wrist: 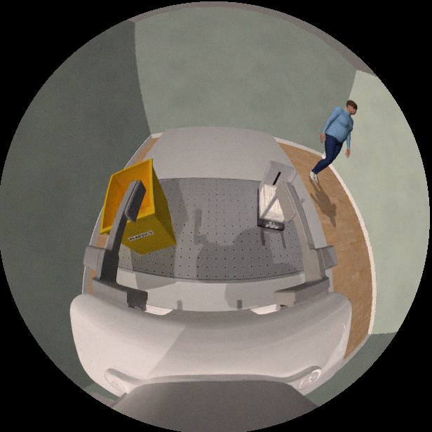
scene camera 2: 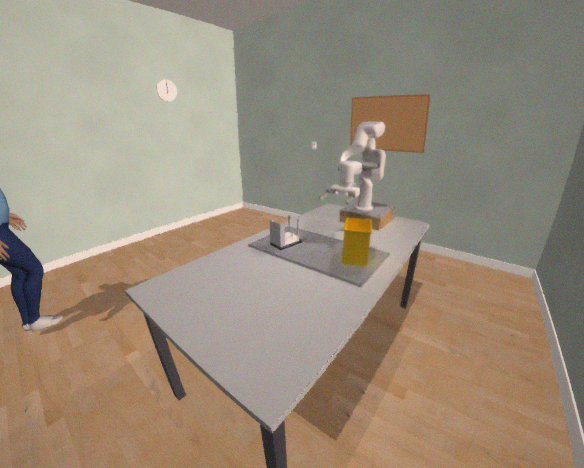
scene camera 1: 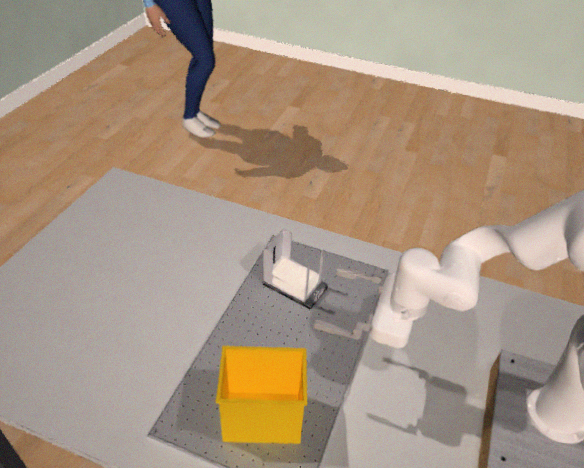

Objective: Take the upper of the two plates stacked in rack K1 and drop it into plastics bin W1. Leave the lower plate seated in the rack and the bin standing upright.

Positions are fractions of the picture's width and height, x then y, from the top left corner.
Scene:
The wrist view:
gripper: 0.49, 0.42
yellow plastics bin W1: 0.35, 0.53
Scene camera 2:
yellow plastics bin W1: 0.61, 0.50
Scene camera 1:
gripper: 0.56, 0.63
yellow plastics bin W1: 0.45, 0.84
white plate: 0.49, 0.58

